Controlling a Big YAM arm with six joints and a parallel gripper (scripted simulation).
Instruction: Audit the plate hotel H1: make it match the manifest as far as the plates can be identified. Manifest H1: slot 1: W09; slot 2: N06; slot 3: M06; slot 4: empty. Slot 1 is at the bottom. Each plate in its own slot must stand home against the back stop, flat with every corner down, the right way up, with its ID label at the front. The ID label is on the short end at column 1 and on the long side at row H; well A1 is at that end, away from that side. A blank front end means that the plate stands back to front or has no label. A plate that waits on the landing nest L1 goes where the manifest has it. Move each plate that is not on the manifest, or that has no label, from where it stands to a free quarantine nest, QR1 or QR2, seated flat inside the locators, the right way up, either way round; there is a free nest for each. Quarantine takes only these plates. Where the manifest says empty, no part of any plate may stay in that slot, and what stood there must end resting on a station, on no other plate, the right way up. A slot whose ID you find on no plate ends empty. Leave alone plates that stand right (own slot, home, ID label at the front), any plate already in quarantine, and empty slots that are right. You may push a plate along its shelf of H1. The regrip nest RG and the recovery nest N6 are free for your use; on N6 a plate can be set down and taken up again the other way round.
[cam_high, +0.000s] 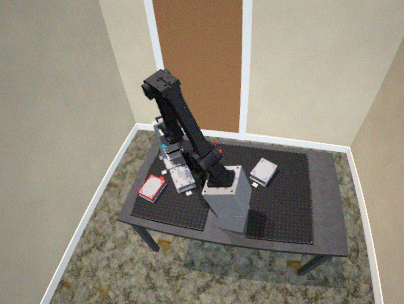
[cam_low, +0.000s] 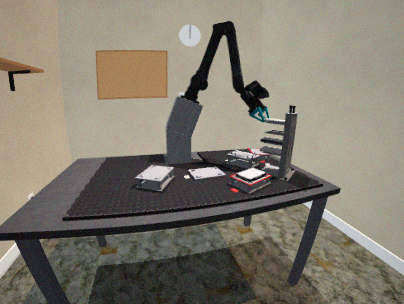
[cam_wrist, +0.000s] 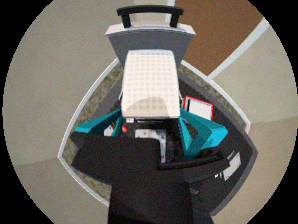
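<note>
Right now my hand is 50 mm short of the white well plate and 40 mm to the right of it.
</note>
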